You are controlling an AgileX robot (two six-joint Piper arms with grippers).
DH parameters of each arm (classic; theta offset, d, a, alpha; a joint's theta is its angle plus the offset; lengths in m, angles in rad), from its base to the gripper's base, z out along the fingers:
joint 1: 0 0.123 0 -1.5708
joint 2: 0.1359 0 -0.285 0
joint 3: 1.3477 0 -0.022 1.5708
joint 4: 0 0.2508 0 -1.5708
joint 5: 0 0 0.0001 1.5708
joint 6: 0 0.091 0 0
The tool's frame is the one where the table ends.
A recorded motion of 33 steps. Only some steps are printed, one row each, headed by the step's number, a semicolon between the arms.
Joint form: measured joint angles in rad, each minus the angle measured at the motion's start. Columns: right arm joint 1, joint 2, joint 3, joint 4, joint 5, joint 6; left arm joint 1, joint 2, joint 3, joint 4, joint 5, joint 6.
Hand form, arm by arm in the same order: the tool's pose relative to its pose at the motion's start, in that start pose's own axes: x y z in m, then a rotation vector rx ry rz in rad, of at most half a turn. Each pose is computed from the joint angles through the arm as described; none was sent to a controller.
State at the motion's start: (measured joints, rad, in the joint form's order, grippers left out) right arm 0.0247 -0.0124 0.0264 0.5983 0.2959 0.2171; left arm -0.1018 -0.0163 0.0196 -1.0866 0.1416 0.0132
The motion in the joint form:
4: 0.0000 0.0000 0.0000 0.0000 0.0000 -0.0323; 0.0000 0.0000 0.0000 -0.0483 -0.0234 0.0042
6: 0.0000 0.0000 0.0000 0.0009 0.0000 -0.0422; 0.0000 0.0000 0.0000 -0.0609 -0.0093 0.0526
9: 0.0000 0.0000 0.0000 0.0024 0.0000 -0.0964; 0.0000 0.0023 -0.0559 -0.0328 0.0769 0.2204
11: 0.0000 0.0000 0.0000 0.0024 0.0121 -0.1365; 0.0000 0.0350 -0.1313 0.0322 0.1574 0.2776
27: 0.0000 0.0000 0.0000 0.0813 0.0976 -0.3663; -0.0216 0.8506 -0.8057 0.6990 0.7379 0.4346
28: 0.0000 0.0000 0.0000 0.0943 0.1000 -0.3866; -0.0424 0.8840 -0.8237 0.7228 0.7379 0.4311
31: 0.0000 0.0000 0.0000 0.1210 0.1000 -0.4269; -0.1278 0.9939 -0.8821 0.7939 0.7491 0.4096
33: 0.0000 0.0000 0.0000 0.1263 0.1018 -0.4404; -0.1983 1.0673 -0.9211 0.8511 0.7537 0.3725
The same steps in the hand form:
4: 0.0000 0.0000 0.0000 0.0000 0.0000 -0.0323; -0.0021 -0.0005 0.0000 0.0059 -0.0235 -0.0437
6: 0.0000 0.0000 0.0000 -0.0003 0.0001 -0.0413; -0.0009 -0.0007 0.0000 0.0079 -0.0096 -0.0077
9: 0.0000 0.0001 0.0000 -0.0007 0.0001 -0.0941; -0.0018 -0.0173 -0.0026 0.0591 0.0459 0.1966
11: 0.0011 -0.0002 0.0000 0.0011 0.0121 -0.1342; -0.0056 -0.0364 -0.0041 0.0918 0.0988 0.3271
27: 0.0092 0.0009 -0.0005 -0.0242 0.0987 -0.2894; -0.0542 -0.1118 0.0969 -0.1858 0.8439 1.0245
28: 0.0094 0.0013 -0.0005 -0.0297 0.1010 -0.2975; -0.0532 -0.1120 0.1039 -0.1884 0.8697 1.0439
31: 0.0095 0.0022 -0.0005 -0.0408 0.1004 -0.3126; -0.0438 -0.1136 0.1264 -0.1833 0.9718 1.0998
33: 0.0097 0.0024 -0.0006 -0.0434 0.1019 -0.3211; -0.0333 -0.1154 0.1413 -0.1823 1.0371 1.1359

